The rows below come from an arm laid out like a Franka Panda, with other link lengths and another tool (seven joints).
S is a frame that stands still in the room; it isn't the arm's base.
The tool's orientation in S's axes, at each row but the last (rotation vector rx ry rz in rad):
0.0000, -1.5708, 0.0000
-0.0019, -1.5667, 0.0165
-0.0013, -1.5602, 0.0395
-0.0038, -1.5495, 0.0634
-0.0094, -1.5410, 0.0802
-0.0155, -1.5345, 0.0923
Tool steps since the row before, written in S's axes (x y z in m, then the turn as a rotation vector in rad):
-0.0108, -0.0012, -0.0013, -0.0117, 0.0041, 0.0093
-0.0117, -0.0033, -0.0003, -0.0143, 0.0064, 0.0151
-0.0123, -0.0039, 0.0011, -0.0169, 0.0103, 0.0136
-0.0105, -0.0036, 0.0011, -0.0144, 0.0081, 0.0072
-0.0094, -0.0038, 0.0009, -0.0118, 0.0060, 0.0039
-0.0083, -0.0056, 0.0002, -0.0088, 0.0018, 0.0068
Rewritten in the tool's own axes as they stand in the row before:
-0.0013, -0.0012, 0.0108, 0.0093, 0.0041, 0.0117
-0.0004, -0.0032, 0.0117, 0.0151, 0.0064, 0.0143
0.0009, -0.0036, 0.0124, 0.0137, 0.0104, 0.0168
0.0007, -0.0032, 0.0106, 0.0073, 0.0083, 0.0142
0.0004, -0.0034, 0.0096, 0.0039, 0.0063, 0.0116
-0.0005, -0.0052, 0.0086, 0.0066, 0.0018, 0.0089

